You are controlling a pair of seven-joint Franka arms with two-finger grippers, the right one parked.
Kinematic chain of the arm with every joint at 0, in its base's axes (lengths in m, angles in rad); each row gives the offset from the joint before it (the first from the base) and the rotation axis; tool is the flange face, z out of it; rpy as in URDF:
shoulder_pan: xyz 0 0 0.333 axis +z
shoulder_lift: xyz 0 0 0 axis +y
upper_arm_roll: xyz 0 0 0.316 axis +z
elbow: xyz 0.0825 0 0 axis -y
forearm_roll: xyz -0.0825 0 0.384 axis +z
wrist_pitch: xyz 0 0 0 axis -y
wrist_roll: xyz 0.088 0 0 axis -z
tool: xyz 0 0 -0.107 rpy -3.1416 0 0
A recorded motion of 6 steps. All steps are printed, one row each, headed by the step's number.
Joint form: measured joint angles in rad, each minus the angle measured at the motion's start. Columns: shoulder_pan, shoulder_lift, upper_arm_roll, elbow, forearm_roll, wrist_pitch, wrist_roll.
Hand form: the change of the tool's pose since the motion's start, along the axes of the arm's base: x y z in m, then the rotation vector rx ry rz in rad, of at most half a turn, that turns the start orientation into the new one. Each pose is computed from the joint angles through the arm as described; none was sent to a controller.
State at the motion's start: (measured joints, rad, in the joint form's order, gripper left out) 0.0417 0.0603 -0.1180 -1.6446 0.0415 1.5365 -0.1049
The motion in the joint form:
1: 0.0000 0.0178 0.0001 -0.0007 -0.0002 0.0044 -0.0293
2: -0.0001 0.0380 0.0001 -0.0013 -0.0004 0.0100 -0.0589
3: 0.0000 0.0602 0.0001 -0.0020 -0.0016 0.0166 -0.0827
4: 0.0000 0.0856 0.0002 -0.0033 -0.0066 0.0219 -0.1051
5: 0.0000 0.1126 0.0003 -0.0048 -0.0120 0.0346 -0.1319
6: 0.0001 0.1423 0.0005 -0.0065 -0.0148 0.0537 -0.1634
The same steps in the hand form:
1: 0.0043 0.0001 -0.0100 0.0038 0.0128 0.0288
2: 0.0091 0.0002 -0.0213 0.0078 0.0266 0.0576
3: 0.0141 0.0002 -0.0339 0.0101 0.0420 0.0810
4: 0.0191 -0.0002 -0.0488 0.0092 0.0631 0.1037
5: 0.0248 -0.0006 -0.0644 0.0082 0.0786 0.1308
6: 0.0314 -0.0008 -0.0815 0.0104 0.0904 0.1622

